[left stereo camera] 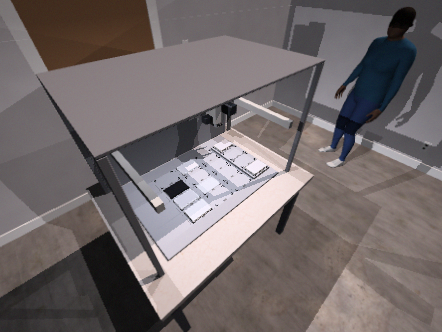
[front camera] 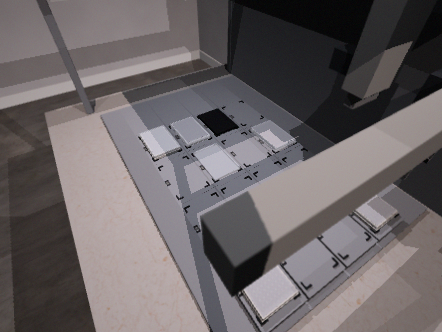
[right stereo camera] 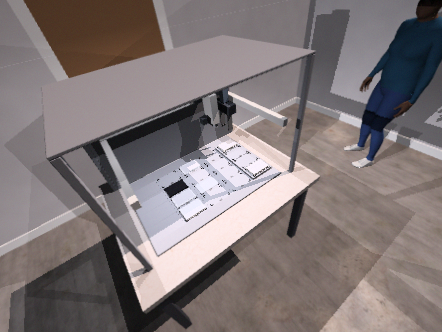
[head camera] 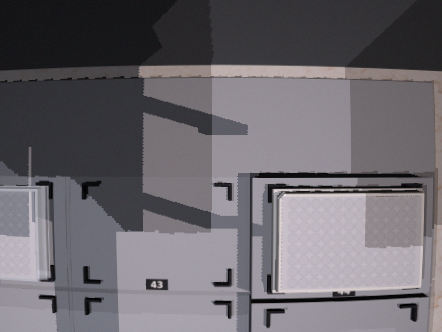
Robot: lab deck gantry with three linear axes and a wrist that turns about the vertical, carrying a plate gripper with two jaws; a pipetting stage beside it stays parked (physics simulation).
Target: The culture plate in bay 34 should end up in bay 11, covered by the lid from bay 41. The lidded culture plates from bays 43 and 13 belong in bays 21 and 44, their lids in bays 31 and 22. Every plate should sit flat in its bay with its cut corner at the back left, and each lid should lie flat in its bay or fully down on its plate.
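Places are measured from the robot's base along level axes (x down, y ahead, z right), in centimetres.
Pixels of known places: gripper, fingertip midpoint: (left stereo camera: 224, 127) (right stereo camera: 227, 127); robot's base, origin of the base link: (left stereo camera: 193, 222) (front camera: 139, 137) (right stereo camera: 186, 221).
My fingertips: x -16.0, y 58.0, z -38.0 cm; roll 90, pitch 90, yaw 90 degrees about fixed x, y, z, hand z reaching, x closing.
Observation:
Ahead of a thing's pixels: the offset from my fingertips to its top centre.
My gripper (left stereo camera: 228, 121) (right stereo camera: 230, 121) hangs high at the deck's back right; its jaws are too small and dark to read. A lidded-looking plate @(dx +14.3, dy -51.6, dz +33.7 cm) (front camera: 159, 141) (left stereo camera: 198, 211) lies in bay 11. A plate @(dx +14.5, dy -51.6, dz +23.0 cm) (front camera: 190, 130) lies in bay 21. A flat black piece @(dx +15.2, dy -51.6, dz +12.3 cm) (front camera: 217, 121) (left stereo camera: 176, 189) (right stereo camera: 175, 187) lies in bay 31. A pale, flat lid @(dx +15.2, dy -35.2, dz +23.0 cm) (front camera: 216, 161) lies in bay 22. In bay 44, a plate @(dx +13.1, dy -2.4, dz +1.6 cm) (front camera: 376, 211) (head camera: 350, 240) shows its wells, with its cut corner at the back left. Bay 43 shows no plate in the head view. Bays 41 and 34 show none in the front view.
A plate @(dx +14.5, dy -35.2, dz +1.6 cm) (front camera: 273, 135) (head camera: 15, 260) stands in bay 42, and another plate @(dx +13.1, dy -2.4, dz +33.7 cm) (front camera: 270, 292) (left stereo camera: 257, 167) stands in bay 14. A thick pale beam (front camera: 325, 185) hides the deck's middle bays in the front view. The parked pipetting stage (left stereo camera: 207, 119) (right stereo camera: 205, 120) hangs left of the gripper.

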